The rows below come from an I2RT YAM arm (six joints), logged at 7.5 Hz.
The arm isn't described. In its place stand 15 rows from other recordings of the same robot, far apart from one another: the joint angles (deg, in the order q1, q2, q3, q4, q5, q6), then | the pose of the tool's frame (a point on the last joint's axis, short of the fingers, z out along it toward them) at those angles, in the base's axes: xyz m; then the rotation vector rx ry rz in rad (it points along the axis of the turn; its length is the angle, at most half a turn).
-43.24 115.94 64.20 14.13 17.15 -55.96 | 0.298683 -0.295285 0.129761 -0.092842 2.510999 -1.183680
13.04 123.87 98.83 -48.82 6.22 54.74 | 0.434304 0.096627 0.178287 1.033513 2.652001 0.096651
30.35 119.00 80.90 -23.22 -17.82 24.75 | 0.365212 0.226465 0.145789 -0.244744 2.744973 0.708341
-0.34 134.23 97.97 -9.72 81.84 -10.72 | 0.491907 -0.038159 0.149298 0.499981 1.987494 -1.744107
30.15 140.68 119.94 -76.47 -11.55 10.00 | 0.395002 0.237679 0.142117 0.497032 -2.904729 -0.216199
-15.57 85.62 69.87 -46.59 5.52 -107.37 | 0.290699 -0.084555 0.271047 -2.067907 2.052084 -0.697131
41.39 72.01 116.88 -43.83 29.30 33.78 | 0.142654 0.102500 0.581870 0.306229 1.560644 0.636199
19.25 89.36 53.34 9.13 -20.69 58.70 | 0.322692 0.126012 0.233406 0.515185 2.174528 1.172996
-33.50 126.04 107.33 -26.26 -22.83 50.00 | 0.426392 -0.265658 0.229725 1.418638 1.884937 0.609590
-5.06 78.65 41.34 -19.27 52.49 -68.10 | 0.248500 -0.050353 0.191703 1.040561 -2.439483 1.508091
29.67 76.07 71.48 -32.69 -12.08 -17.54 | 0.250063 0.151035 0.344031 -0.997458 1.991320 0.350463
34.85 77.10 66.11 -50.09 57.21 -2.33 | 0.228924 0.122935 0.301385 -0.410421 2.196202 -0.998513
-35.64 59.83 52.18 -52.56 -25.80 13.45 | 0.164104 -0.098595 0.276554 0.905875 2.352651 0.436751
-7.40 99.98 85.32 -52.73 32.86 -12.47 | 0.352438 -0.065252 0.273630 0.039905 2.725871 -0.884341
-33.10 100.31 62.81 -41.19 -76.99 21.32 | 0.282179 -0.142545 0.191272 0.871182 2.081888 1.756984
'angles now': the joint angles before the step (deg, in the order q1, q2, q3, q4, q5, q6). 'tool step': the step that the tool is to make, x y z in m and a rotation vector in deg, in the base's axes. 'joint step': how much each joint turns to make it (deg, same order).
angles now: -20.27, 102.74, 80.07, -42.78, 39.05, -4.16
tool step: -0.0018, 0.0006, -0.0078, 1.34, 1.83, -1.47
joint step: -0.01, 1.00, 0.00, -2.47, -0.01, 2.04
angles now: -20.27, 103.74, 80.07, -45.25, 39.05, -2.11
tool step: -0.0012, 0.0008, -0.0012, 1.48, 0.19, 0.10
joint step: -0.05, 0.01, -0.02, -0.92, -1.29, 0.42
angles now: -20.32, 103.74, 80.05, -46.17, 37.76, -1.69
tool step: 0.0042, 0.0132, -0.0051, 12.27, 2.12, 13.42
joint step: 0.97, 0.00, 0.00, -1.36, -14.38, -9.43
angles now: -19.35, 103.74, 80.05, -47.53, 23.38, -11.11
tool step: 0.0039, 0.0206, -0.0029, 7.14, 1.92, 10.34
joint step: 2.51, 0.01, -0.01, -2.08, -8.28, -5.90
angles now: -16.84, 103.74, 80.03, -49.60, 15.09, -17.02
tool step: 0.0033, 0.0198, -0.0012, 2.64, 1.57, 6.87
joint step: 2.87, 0.00, -0.01, -1.43, -3.15, -3.36
